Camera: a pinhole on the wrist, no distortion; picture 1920 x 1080 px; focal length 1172.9 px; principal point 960.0 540.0 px. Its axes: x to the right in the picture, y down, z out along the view. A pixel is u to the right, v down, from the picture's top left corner.
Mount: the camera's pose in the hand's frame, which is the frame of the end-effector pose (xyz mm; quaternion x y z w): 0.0 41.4 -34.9 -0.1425 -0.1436 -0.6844 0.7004
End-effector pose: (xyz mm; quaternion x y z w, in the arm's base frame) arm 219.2 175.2 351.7 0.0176 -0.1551 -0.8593 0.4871
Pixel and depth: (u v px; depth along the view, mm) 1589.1 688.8 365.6
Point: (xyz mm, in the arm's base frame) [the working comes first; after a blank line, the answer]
In the camera's frame: 196.1 46.4 365.6

131.3 225.3 719.5
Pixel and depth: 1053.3 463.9 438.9
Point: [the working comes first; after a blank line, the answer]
In the camera's frame: 34.9 -28.5 438.9

317.7 208.9 763.2
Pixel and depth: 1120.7 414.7 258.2
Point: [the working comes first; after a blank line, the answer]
In the camera's frame: 35.4 -27.6 258.2

286.9 200.2 585.4
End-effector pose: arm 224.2 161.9 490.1 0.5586 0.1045 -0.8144 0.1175
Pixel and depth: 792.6 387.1 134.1
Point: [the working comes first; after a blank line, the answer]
In the camera's frame: -19.1 -17.5 134.1

193.7 32.8 531.8
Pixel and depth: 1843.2 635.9 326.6
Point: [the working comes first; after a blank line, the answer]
In the camera's frame: 245.9 26.7 326.6

-123.8 102.1 592.4
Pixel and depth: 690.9 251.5 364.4
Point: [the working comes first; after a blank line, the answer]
In the camera's frame: -83.6 -89.6 364.4

100.9 -159.2 661.9
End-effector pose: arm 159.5 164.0 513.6 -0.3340 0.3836 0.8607 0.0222
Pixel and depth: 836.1 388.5 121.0
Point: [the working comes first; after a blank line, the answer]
In the camera's frame: -12.8 -15.6 121.0

103.0 144.7 622.8
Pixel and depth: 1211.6 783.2 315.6
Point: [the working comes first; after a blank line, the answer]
In the camera's frame: 67.7 65.4 315.6

-79.1 265.3 679.3
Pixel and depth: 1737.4 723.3 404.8
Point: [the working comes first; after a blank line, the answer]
In the camera's frame: 268.3 63.3 404.8

-126.6 478.8 660.1
